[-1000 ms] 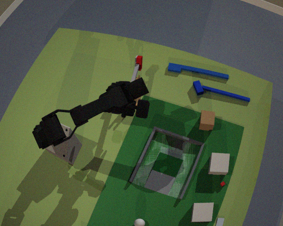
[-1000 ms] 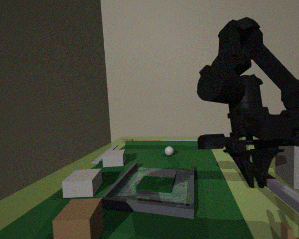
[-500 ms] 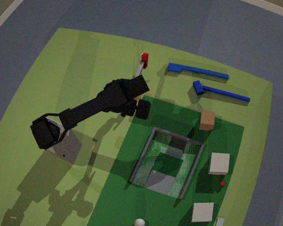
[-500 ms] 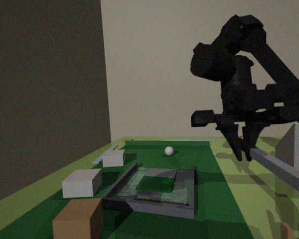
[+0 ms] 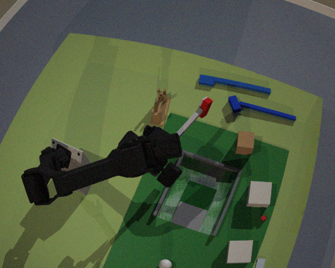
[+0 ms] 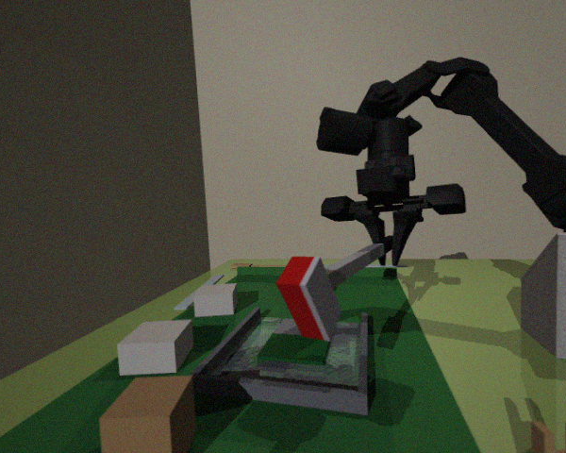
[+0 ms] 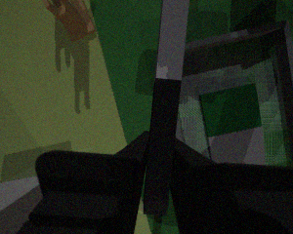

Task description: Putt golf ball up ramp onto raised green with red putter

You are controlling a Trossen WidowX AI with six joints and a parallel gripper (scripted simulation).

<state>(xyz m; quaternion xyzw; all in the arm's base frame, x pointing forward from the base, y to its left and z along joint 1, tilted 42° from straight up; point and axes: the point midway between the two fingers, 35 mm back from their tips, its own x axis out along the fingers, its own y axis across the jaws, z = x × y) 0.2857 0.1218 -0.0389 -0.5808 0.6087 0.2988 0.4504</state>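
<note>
The red putter is 11 cm to the left of my gripper tip, 3 cm above it and 2 cm ahead of it. Also, from my gripper tip: white golf ball: 28 cm to the right, 16 cm ahead, 12 cm below; wooden stand: 23 cm to the left, 13 cm behind, 11 cm below; brown block: 23 cm to the left, 21 cm ahead, 11 cm below.
</note>
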